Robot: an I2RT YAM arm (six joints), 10 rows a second.
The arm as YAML. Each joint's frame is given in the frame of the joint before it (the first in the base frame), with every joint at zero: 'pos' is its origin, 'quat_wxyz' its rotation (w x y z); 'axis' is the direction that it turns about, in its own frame. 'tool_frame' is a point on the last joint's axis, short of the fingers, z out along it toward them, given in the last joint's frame.
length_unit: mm
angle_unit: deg
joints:
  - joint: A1
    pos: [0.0, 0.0, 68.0]
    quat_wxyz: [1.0, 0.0, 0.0, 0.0]
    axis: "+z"
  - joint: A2
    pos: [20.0, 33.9, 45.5]
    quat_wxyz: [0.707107, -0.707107, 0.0, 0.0]
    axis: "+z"
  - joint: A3
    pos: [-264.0, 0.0, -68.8]
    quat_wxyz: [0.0, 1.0, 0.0, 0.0]
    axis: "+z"
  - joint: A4
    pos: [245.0, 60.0, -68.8]
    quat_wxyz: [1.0, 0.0, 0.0, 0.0]
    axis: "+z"
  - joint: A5
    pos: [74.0, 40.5, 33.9]
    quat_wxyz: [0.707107, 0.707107, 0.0, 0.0]
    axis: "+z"
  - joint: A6
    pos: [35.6, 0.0, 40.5]
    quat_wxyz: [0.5, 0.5, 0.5, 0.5]
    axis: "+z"
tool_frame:
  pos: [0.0, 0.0, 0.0]
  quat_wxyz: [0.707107, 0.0, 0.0, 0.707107]
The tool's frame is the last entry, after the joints.
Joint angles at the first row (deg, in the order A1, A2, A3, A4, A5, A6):
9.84, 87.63, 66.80, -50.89, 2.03, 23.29
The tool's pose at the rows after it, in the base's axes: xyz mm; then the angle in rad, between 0 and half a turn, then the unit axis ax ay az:
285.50 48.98 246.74 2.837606 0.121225 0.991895 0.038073
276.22 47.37 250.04 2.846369 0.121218 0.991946 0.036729
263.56 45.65 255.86 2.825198 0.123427 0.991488 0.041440
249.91 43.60 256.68 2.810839 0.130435 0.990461 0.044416
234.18 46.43 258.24 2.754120 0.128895 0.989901 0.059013
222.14 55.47 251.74 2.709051 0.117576 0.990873 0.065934
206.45 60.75 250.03 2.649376 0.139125 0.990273 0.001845
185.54 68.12 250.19 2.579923 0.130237 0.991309 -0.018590
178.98 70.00 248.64 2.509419 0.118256 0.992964 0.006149
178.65 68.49 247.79 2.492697 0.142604 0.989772 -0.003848
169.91 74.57 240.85 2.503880 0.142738 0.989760 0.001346
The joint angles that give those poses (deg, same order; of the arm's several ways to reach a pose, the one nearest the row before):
9.84, 86.75, 67.06, -52.38, 0.88, 23.64
9.84, 84.82, 66.10, -53.87, 0.88, 23.64
9.93, 81.40, 64.26, -54.14, 0.79, 23.99
10.02, 77.97, 61.53, -53.97, 0.88, 24.87
11.33, 73.15, 57.75, -51.43, 0.79, 26.01
14.32, 69.89, 53.62, -47.91, 1.91, 27.41
18.36, 66.73, 51.16, -48.68, 11.93, 31.62
23.28, 61.81, 48.00, -48.70, 17.57, 33.92
24.52, 58.46, 45.01, -44.22, 17.31, 33.05
24.52, 58.27, 44.65, -44.03, 19.42, 35.24
27.50, 57.31, 42.90, -44.47, 20.21, 38.23

